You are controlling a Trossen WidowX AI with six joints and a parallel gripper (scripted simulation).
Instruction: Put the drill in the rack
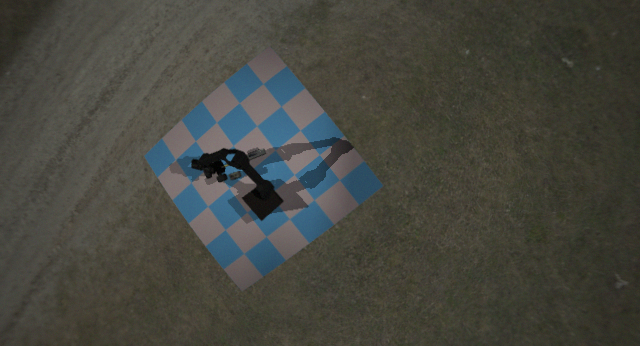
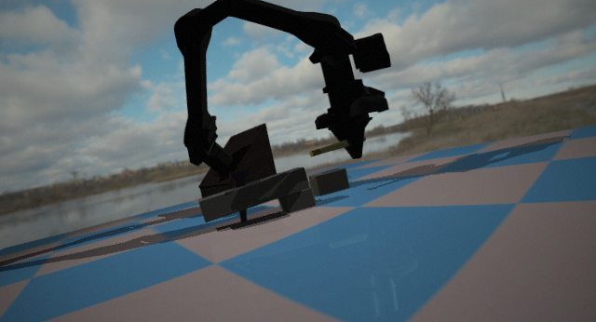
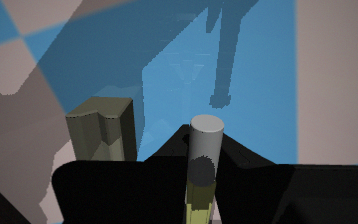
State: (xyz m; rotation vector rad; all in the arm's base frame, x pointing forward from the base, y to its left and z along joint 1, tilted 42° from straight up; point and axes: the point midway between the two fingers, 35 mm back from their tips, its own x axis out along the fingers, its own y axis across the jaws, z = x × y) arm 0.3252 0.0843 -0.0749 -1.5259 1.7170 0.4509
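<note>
Now: the yellow drill 10 mm behind my gripper tip, 40 mm to the right of it and 30 mm above it. Round my gripper tip: small dark blue key 70 mm behind, 210 mm to the right, 10 mm below; long grey housing 60 mm behind, 190 mm to the right, 20 mm below.
</note>
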